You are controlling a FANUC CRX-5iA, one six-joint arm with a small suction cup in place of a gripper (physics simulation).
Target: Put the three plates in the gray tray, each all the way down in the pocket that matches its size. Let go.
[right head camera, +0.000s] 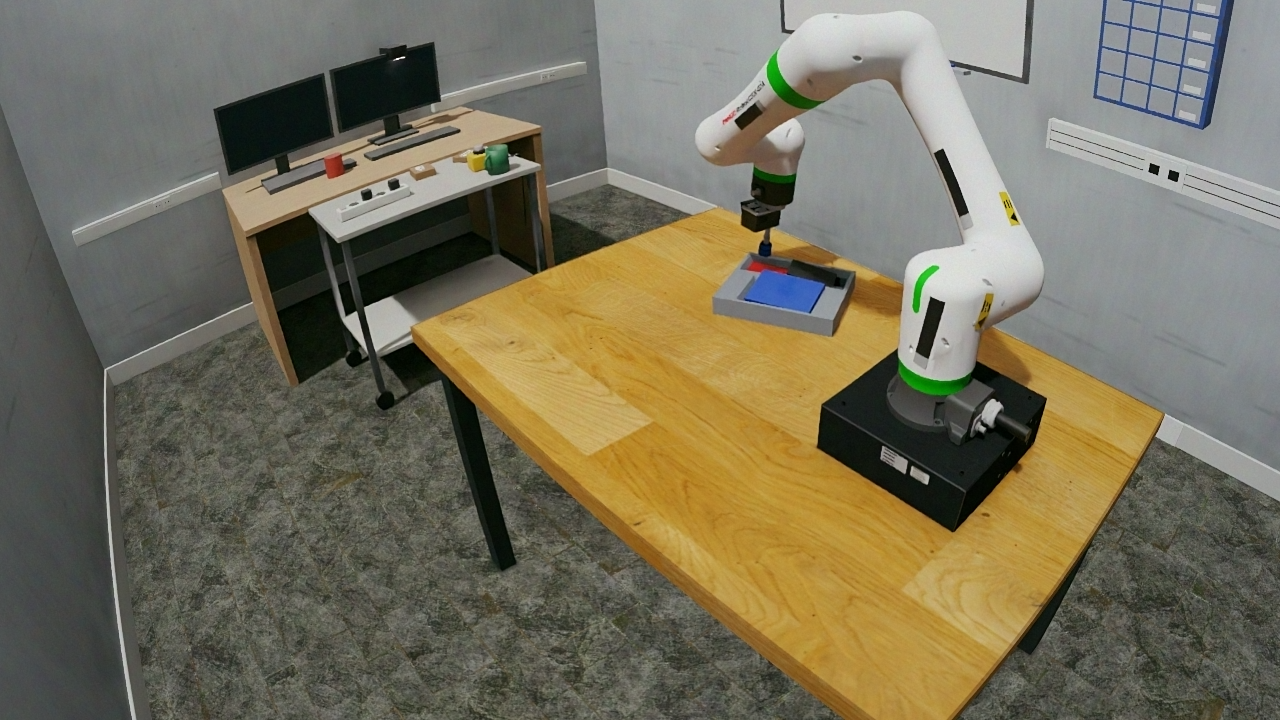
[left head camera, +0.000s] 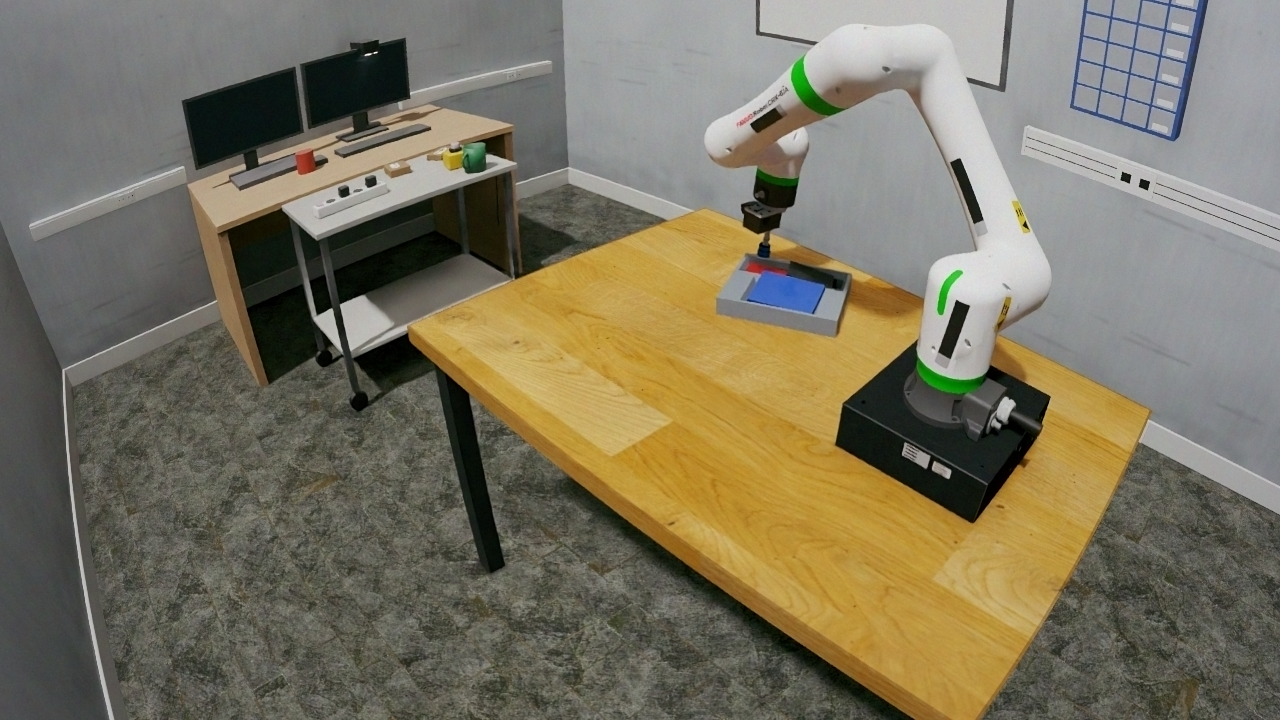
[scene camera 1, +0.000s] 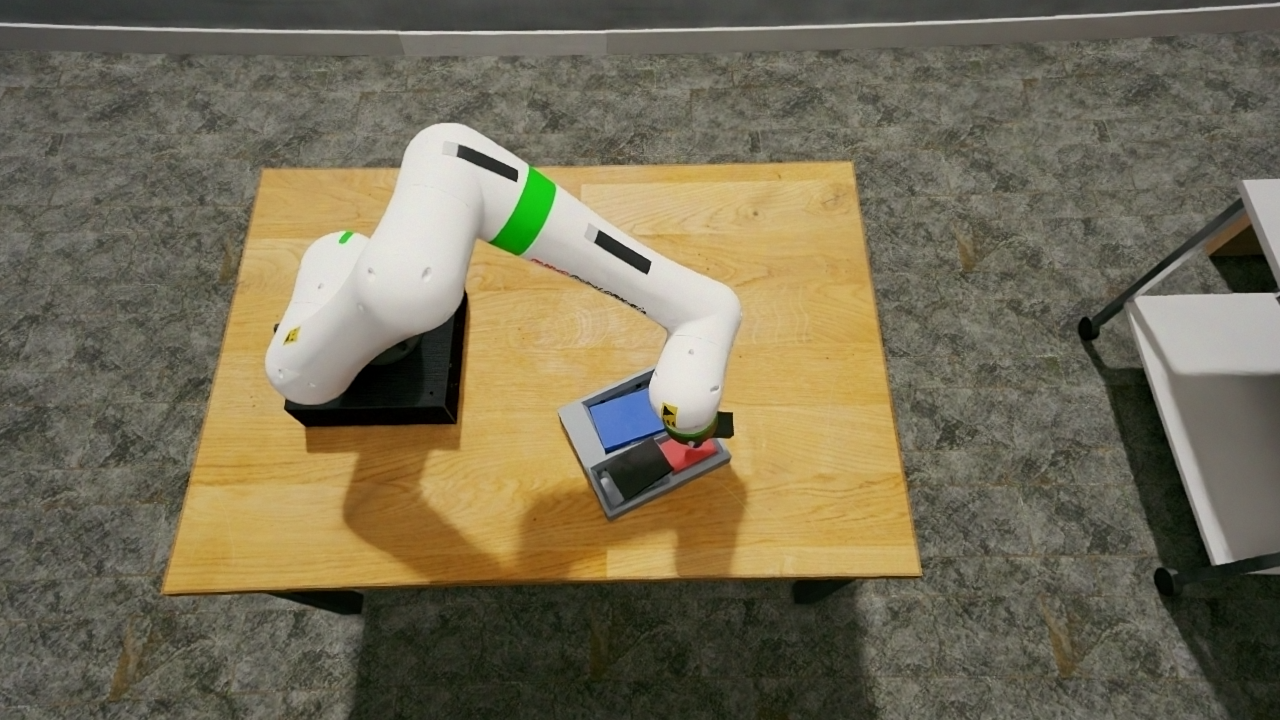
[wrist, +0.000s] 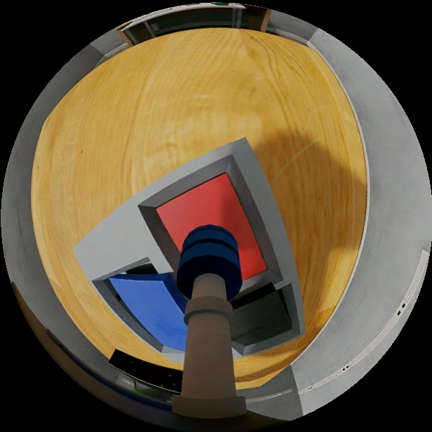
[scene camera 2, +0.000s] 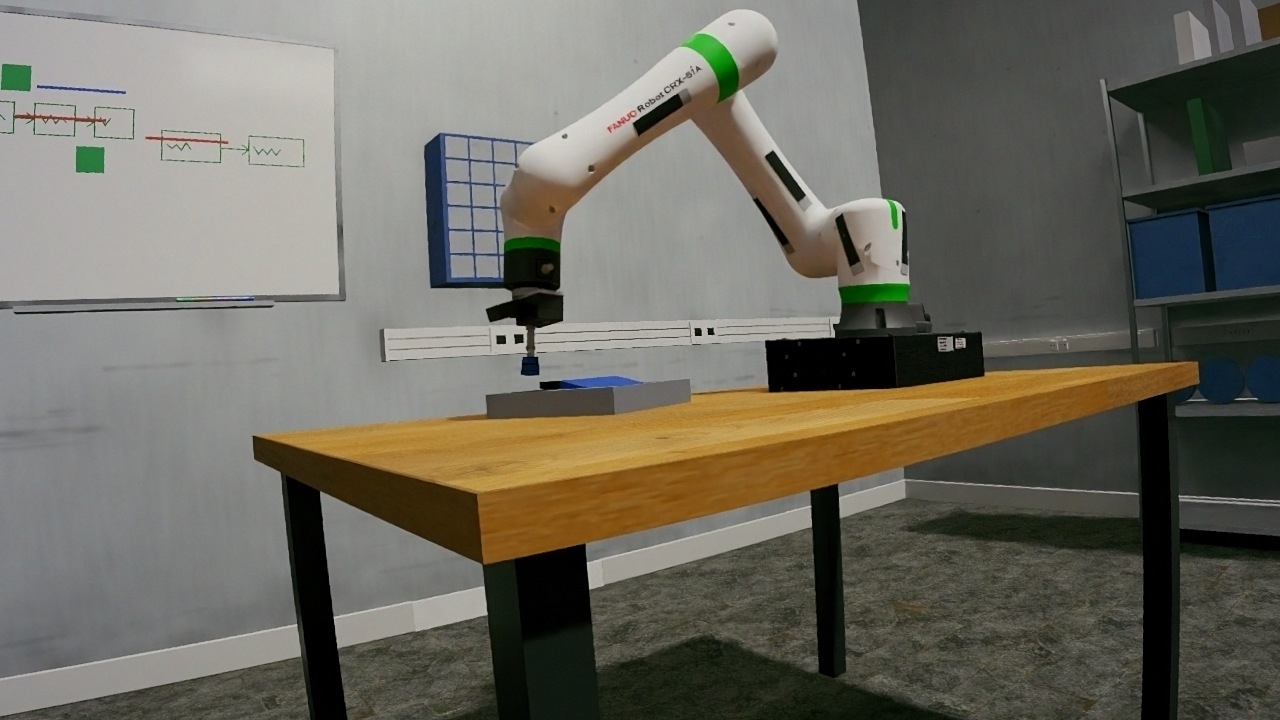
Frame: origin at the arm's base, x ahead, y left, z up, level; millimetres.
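Seen in the pictures: hand at its tool point: (right head camera: 764,253) (left head camera: 763,255) (scene camera 2: 530,374); arm's base at its link origin: (right head camera: 929,401) (left head camera: 943,399) (scene camera 2: 875,335).
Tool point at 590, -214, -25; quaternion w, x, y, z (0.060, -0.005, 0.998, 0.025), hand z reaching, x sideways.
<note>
Pixels of each thing's top centre, then the offset from my tool point to it, as dx, dy, dz. Level surfaces: height alone.
- gray tray at its top centre: (scene camera 2: 591,386) (scene camera 1: 643,432) (right head camera: 788,283) (left head camera: 788,284) -96, +25, -26
- red plate at its top centre: (scene camera 1: 688,447) (right head camera: 768,269) (left head camera: 766,271) -10, -2, -36
- blue plate at its top centre: (scene camera 2: 612,376) (scene camera 1: 632,414) (right head camera: 785,285) (left head camera: 787,286) -116, +57, -12
- black plate at its top centre: (scene camera 1: 639,466) (right head camera: 812,269) (left head camera: 810,270) -103, -44, -13
- wooden table at its surface level: dz -66
The gray tray (left head camera: 778,315) (right head camera: 774,315) (scene camera 1: 577,434) (scene camera 2: 554,402) (wrist: 115,235) lies on the table. The red plate (left head camera: 754,267) (scene camera 1: 684,456) (wrist: 200,205) lies flat and low in its pocket. The blue plate (left head camera: 785,291) (right head camera: 784,291) (scene camera 1: 626,420) (scene camera 2: 599,382) (wrist: 150,307) lies over the large pocket and stands above the rim. The black plate (left head camera: 819,274) (scene camera 1: 637,467) (wrist: 262,317) sits in the third pocket, its end near the red plate raised. My suction cup (left head camera: 764,251) (right head camera: 765,249) (scene camera 2: 529,367) (wrist: 207,240) carries nothing and hangs above the red plate, apart from it.
The robot's black base block (left head camera: 930,438) (scene camera 1: 393,411) (scene camera 2: 872,362) stands on the wooden table (left head camera: 572,358) (scene camera 1: 769,268). A white cart (left head camera: 393,197) with small items and a desk with two monitors stand beyond the table. A shelf unit (scene camera 2: 1199,174) stands at the right in scene camera 2.
</note>
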